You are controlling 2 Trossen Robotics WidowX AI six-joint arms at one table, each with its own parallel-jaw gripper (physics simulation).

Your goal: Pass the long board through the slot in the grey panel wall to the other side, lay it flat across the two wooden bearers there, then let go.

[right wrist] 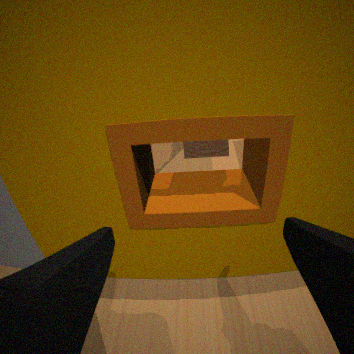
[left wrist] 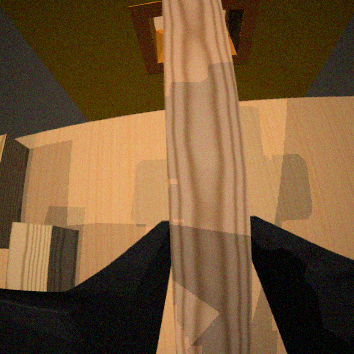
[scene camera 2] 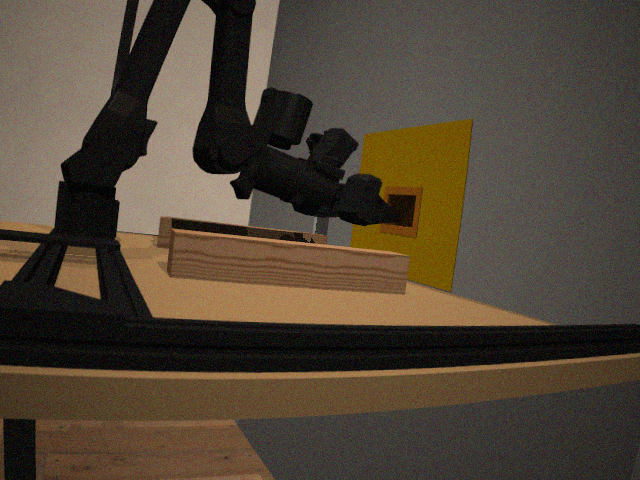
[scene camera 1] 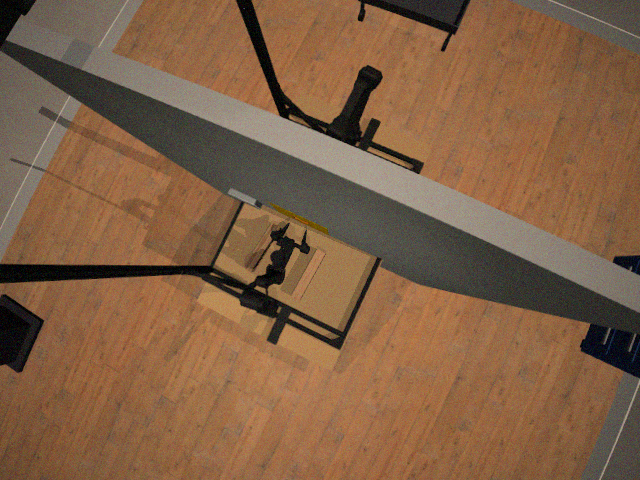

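Note:
The long board point(left wrist: 205, 150) point(right wrist: 206, 149) runs from my left gripper point(left wrist: 208, 227) toward the slot frame point(left wrist: 153, 55) point(right wrist: 200, 220) point(scene camera 2: 418, 206). My left gripper is shut on it. In the right wrist view the board's dark end face shows through the upper part of the opening, on the far side. How far it reaches in is unclear. My right gripper point(scene camera 1: 295, 228) point(scene camera 2: 397, 214) point(right wrist: 199, 232) is open and empty, facing the slot from the other side of the grey panel wall point(scene camera 1: 320, 160) point(scene camera 2: 542, 155). One bearer point(scene camera 1: 312, 273) point(scene camera 2: 289, 263) and another bearer point(scene camera 1: 262, 248) point(scene camera 2: 164, 229) lie on that side's table.
A yellow panel point(scene camera 2: 413, 155) point(right wrist: 200, 60) surrounds the slot. In the left wrist view, a wooden block point(left wrist: 30, 257) and a darker wooden piece point(left wrist: 14, 190) stand left of the board. A small grey piece point(scene camera 1: 242, 196) sits at the wall's base near the table corner. Black rails edge the table.

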